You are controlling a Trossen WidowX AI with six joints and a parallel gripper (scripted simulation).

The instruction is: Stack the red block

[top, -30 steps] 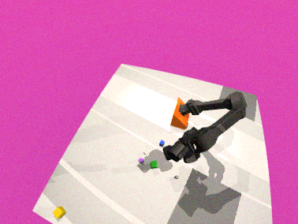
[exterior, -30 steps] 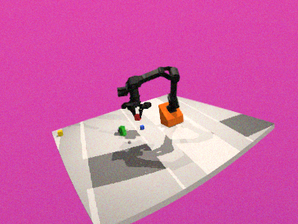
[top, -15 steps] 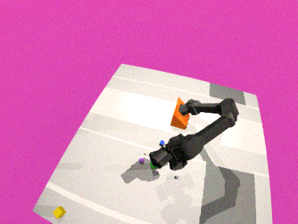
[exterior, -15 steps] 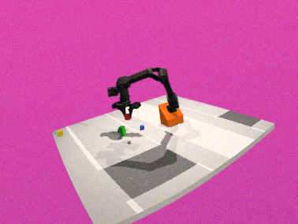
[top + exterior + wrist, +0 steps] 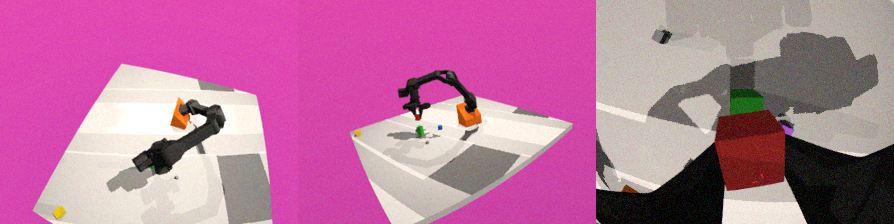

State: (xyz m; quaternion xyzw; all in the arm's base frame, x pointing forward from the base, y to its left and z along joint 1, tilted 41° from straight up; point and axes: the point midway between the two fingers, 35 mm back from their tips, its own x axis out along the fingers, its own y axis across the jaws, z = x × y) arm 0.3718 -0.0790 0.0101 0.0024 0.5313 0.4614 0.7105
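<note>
Now: the purple block 120 mm below my gripper tip and 80 mm to the right of it. The rest, counted from my gripper tip: yellow block 440 mm ahead, 380 mm to the right, 110 mm below; red block 10 mm above; blue block 150 mm behind, 120 mm below, 10 mm to the right.
</note>
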